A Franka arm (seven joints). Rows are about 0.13 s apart.
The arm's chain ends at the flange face. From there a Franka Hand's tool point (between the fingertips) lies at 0.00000 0.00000 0.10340 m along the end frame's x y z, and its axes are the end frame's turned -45 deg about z.
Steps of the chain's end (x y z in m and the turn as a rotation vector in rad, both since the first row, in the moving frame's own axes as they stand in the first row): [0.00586 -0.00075 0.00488 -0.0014 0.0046 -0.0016]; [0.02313 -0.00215 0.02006 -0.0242 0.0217 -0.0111]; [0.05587 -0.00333 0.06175 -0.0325 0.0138 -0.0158]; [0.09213 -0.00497 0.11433 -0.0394 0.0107 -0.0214]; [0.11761 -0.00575 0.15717 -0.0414 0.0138 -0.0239]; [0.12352 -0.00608 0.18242 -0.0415 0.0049 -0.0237]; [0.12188 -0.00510 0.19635 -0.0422 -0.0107 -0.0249]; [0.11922 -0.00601 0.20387 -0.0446 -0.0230 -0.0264]
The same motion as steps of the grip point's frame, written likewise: [0.00491 0.00405 0.00488 -0.0042 0.0023 -0.0016]; [0.01771 0.01819 0.02001 -0.0325 -0.0018 -0.0111]; [0.04052 0.04055 0.06169 -0.0327 -0.0132 -0.0158]; [0.06660 0.06532 0.11424 -0.0354 -0.0203 -0.0214]; [0.08526 0.08316 0.15707 -0.0390 -0.0195 -0.0239]; [0.08901 0.08647 0.18233 -0.0328 -0.0259 -0.0237]; [0.08595 0.08493 0.19625 -0.0223 -0.0374 -0.0249]; [0.08363 0.08170 0.20374 -0.0153 -0.0478 -0.0264]
